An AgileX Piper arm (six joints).
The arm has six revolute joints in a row. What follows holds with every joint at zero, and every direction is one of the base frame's. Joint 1 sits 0.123 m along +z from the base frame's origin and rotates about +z. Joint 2 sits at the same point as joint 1 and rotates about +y. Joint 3 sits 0.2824 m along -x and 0.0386 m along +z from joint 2 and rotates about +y. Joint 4 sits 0.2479 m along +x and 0.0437 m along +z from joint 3 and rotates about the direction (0.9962, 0, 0.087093). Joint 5 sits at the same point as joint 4 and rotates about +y. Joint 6 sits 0.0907 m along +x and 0.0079 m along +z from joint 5 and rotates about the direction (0.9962, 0, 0.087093). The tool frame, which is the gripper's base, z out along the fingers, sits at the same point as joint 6; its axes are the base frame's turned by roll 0, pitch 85.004 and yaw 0 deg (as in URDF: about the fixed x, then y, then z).
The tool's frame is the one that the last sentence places.
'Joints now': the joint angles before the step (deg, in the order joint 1, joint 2, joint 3, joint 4, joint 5, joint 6). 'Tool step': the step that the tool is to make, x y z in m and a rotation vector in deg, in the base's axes. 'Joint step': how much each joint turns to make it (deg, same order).
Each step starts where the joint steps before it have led.
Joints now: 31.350 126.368 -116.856 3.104 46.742 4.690
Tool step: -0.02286 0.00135 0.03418 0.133 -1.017 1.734
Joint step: 1.573 -5.112 1.376 -0.435 2.807 0.000
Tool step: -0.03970 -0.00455 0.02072 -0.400 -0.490 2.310
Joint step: 2.343 -8.761 9.718 -0.604 -1.140 -0.001
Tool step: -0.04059 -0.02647 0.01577 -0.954 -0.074 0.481
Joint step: 0.386 -10.672 12.053 -0.746 -0.885 -0.116
